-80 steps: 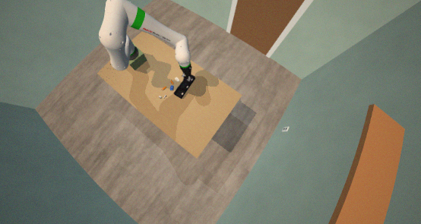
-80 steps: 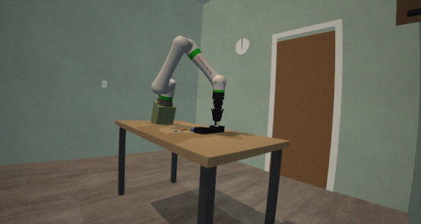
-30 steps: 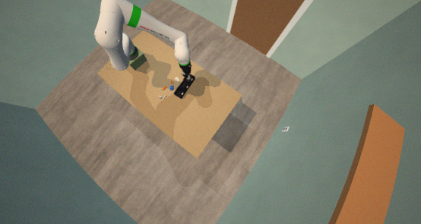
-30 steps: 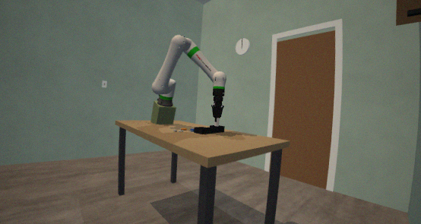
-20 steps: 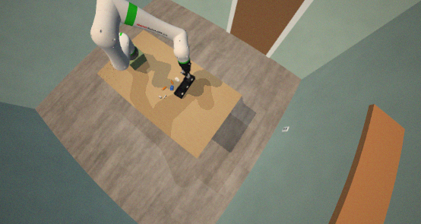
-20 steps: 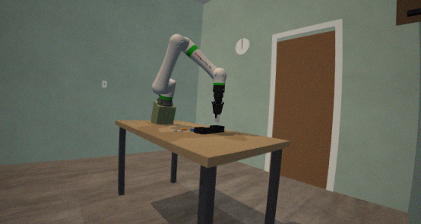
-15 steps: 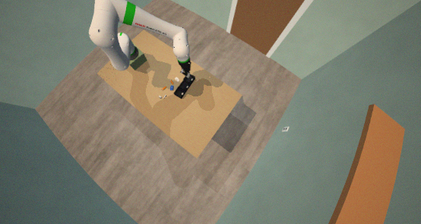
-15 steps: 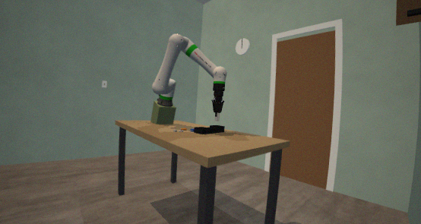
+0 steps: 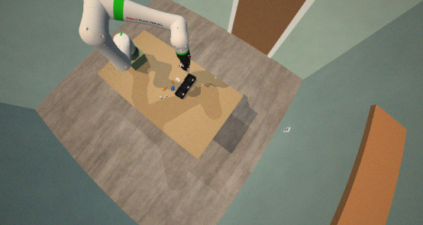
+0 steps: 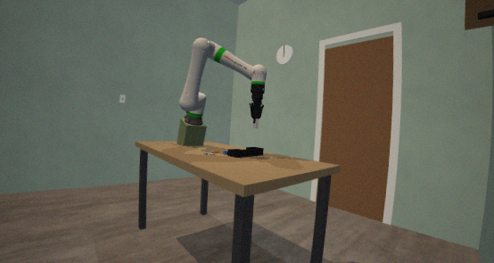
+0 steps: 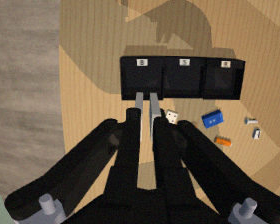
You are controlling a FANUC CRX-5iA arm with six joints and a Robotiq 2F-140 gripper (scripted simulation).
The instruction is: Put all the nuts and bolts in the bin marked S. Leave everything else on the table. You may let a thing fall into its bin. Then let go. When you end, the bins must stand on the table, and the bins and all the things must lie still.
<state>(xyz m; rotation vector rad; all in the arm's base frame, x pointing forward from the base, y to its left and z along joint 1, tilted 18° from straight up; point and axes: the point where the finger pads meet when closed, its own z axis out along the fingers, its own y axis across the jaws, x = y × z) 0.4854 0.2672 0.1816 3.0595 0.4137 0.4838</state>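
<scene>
Now: hand 2 cm past the grey bolt, 28 cm to the left of it and 21 cm above it. From my hand the other things lie so: white piece 8 cm behind, 8 cm to the right, 21 cm below; then long black bin 2 cm ahead, 7 cm to the right, 19 cm below; then blue piece 4 cm behind, 19 cm to the right, 20 cm below.
</scene>
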